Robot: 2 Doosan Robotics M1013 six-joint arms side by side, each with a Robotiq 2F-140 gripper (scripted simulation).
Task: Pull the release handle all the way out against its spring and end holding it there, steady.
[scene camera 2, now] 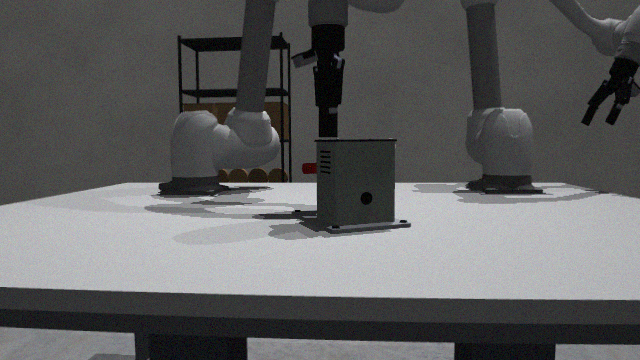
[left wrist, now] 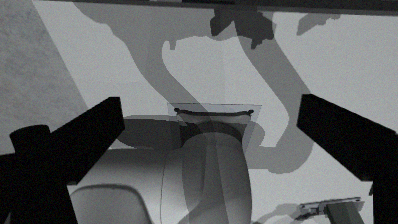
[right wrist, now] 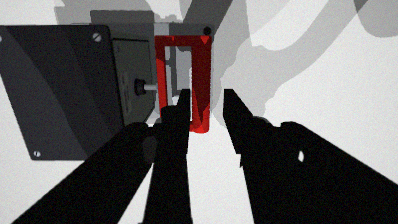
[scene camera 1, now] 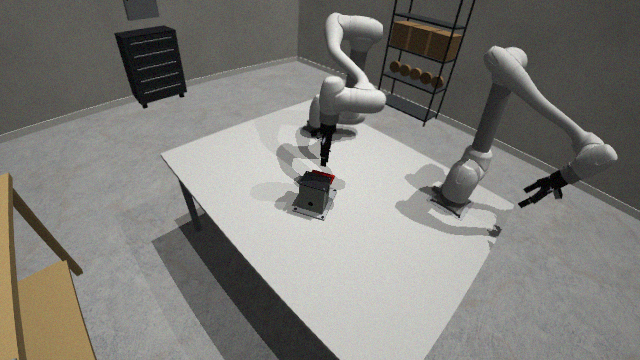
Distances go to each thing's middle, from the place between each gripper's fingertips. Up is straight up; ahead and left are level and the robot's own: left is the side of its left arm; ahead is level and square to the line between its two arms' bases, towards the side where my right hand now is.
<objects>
Right now my right hand is 200 mm above the base plate [scene camera 2: 310, 216], 90 mm short of it and 40 mm to the right of it.
My left gripper [scene camera 2: 596, 123] is now 580 mm short of the base plate, 870 mm to the left of it and 220 mm above it.
</objects>
